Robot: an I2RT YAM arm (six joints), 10 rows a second.
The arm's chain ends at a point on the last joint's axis. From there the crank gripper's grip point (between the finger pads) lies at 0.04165 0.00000 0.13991 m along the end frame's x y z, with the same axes.
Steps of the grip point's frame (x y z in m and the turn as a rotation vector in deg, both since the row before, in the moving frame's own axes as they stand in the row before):
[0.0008 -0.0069 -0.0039 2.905 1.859 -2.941]
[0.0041 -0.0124 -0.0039 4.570 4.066 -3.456]
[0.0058 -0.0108 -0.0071 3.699 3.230 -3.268]
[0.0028 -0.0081 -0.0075 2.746 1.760 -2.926]
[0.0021 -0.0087 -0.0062 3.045 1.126 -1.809]
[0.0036 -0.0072 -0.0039 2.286 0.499 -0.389]
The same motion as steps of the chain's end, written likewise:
[-0.0035 0.0024 -0.0022 2.905 1.859 -2.941]
[-0.0053 0.0014 -0.0001 4.570 4.066 -3.456]
[-0.0017 0.0007 -0.0042 3.699 3.230 -3.268]
[-0.0012 0.0008 -0.0059 2.746 1.760 -2.926]
[-0.0005 0.0001 -0.0051 3.045 1.126 -1.809]
[0.0024 -0.0013 -0.0034 2.286 0.499 -0.389]

